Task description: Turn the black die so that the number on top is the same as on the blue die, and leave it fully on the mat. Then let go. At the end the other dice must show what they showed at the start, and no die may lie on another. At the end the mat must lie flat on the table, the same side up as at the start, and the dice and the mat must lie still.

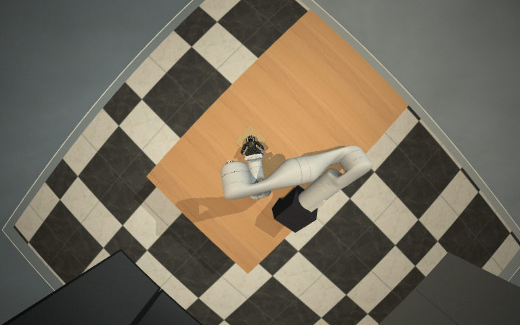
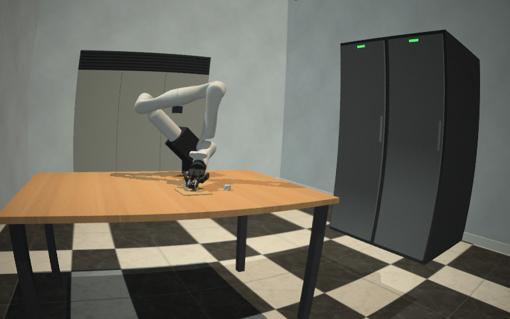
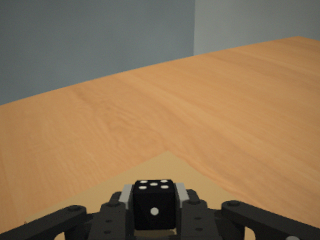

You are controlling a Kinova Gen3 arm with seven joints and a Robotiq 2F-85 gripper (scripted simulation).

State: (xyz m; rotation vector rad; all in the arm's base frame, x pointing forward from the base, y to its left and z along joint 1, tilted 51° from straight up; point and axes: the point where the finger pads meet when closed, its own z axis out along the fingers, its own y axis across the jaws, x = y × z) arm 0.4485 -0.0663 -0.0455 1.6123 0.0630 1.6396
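My gripper is now 30 mm above the tan mat. From my hand the other things lie so: blue die 100 mm behind, 10 mm to the left, 20 mm below; white die 10 mm behind, 180 mm to the left, 20 mm below; black die 10 mm ahead.
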